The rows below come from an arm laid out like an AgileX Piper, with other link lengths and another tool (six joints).
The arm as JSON. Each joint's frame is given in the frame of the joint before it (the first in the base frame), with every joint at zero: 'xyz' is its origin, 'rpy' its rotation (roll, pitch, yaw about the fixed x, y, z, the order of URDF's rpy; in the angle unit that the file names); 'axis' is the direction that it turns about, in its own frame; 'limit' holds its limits. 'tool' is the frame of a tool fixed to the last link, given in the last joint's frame.
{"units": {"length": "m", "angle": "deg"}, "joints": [
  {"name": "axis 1", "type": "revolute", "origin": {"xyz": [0.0, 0.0, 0.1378], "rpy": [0.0, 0.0, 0.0]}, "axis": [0.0, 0.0, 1.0], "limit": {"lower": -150.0, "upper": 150.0}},
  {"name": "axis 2", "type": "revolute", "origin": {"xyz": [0.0, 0.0, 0.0], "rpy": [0.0, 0.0, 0.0]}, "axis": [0.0, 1.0, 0.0], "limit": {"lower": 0.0, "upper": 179.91}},
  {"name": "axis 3", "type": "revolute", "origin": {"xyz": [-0.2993, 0.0, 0.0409], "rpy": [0.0, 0.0, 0.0]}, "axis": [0.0, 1.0, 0.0], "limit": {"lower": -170.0, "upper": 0.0}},
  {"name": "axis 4", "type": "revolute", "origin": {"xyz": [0.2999, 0.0, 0.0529], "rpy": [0.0, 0.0, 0.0]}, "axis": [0.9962, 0.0, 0.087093], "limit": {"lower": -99.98, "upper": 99.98}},
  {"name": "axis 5", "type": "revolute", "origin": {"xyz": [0.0, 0.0, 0.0], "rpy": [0.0, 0.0, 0.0]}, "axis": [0.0, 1.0, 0.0], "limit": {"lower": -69.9, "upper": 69.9}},
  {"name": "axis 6", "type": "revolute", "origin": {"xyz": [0.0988, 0.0, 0.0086], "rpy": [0.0, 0.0, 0.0]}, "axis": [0.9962, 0.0, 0.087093], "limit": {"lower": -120.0, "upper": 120.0}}
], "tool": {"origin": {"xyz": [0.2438, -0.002, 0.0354], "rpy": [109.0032, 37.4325, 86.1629]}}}
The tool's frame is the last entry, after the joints.
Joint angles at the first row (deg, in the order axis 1, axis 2, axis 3, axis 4, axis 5, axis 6):
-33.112 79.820 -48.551 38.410 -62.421 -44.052
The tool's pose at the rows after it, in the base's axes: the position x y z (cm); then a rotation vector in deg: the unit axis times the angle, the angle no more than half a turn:
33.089 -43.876 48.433 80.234 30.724 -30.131
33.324 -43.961 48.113 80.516 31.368 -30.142
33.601 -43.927 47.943 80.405 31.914 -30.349
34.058 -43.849 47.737 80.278 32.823 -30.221
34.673 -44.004 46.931 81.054 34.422 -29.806
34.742 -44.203 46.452 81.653 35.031 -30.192
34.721 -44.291 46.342 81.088 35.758 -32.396
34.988 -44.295 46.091 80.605 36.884 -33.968
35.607 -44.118 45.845 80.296 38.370 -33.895
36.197 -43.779 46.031 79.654 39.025 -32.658
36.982 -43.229 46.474 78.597 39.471 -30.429
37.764 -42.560 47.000 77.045 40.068 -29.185
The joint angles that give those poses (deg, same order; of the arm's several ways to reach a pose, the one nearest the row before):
-33.112 79.821 -48.550 38.540 -62.065 -44.354
-33.113 79.838 -48.550 38.656 -61.432 -44.509
-33.031 79.943 -48.551 38.528 -61.168 -44.766
-32.995 79.944 -48.552 38.160 -60.449 -44.764
-32.994 79.943 -48.551 38.390 -58.756 -44.766
-32.995 79.944 -48.552 39.030 -58.081 -45.419
-33.094 79.943 -48.552 39.188 -57.934 -47.599
-33.094 79.944 -48.552 39.187 -57.375 -49.301
-33.096 79.706 -48.551 38.670 -56.007 -49.571
-33.178 79.593 -48.552 37.263 -55.337 -48.180
-33.316 79.592 -48.551 34.855 -54.950 -45.397
-33.317 79.592 -48.552 32.497 -54.856 -43.660

